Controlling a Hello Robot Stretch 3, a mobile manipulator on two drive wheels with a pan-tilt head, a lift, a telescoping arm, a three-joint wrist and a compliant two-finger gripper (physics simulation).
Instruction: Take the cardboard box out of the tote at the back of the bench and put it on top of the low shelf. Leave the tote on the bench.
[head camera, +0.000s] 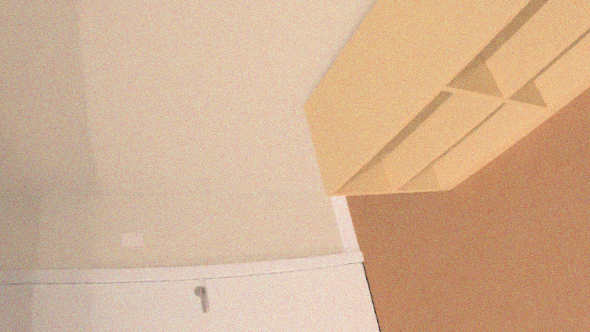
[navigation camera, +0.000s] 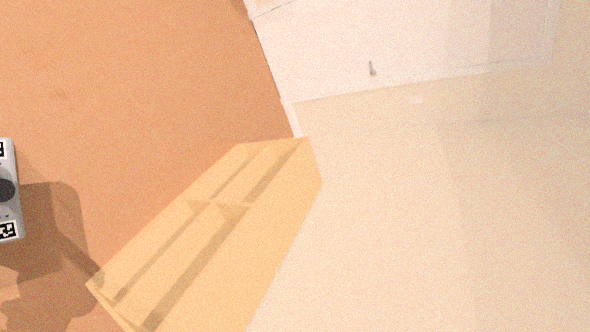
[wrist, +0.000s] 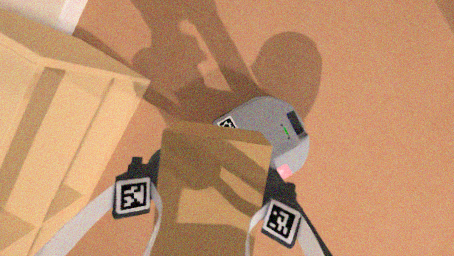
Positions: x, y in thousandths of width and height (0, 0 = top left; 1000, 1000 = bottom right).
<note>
I see my gripper (wrist: 472, 682), a tan cardboard box (wrist: 466, 701), a low shelf (head camera: 701, 312) and a white door (head camera: 570, 860).
The low shelf shows as well in the navigation camera view (navigation camera: 362, 761) and in the wrist view (wrist: 162, 400). The white door is seen too in the navigation camera view (navigation camera: 525, 170). The head camera view misses the tan cardboard box: it is out of frame.
</note>
